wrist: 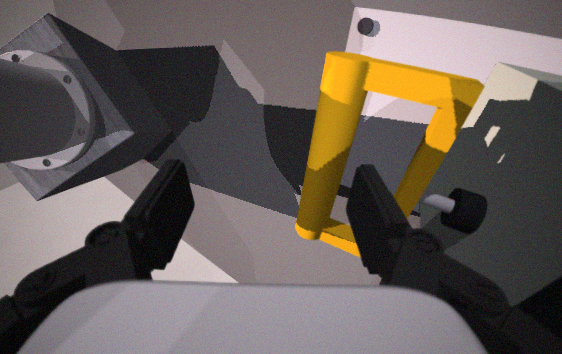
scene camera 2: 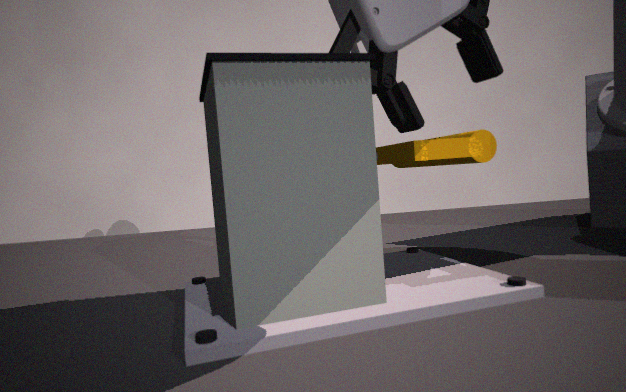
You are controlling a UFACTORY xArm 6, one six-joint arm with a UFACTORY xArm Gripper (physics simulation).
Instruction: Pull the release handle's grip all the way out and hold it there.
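Observation:
The release handle is a yellow rectangular frame whose thick round grip (scene camera 2: 482,146) (wrist: 331,135) is on the side away from the grey-green housing (scene camera 2: 300,175) (wrist: 515,170). A pale rod with a black collar (wrist: 466,210) shows at the housing's face in the wrist view. My gripper (scene camera 2: 449,103) (wrist: 270,185) is open and empty, tilted above the handle. In the scene view, both fingertips are higher than the grip. In the wrist view, the grip lies between the fingers, closer to the right finger, which covers part of the frame.
The housing has a dark top lid (scene camera 2: 290,57) and stands on a white base plate (scene camera 2: 450,296) (wrist: 450,42) with black bolts. The robot's grey base (wrist: 114,131) shows at the left in the wrist view and a dark column (scene camera 2: 607,190) at the right in the scene view.

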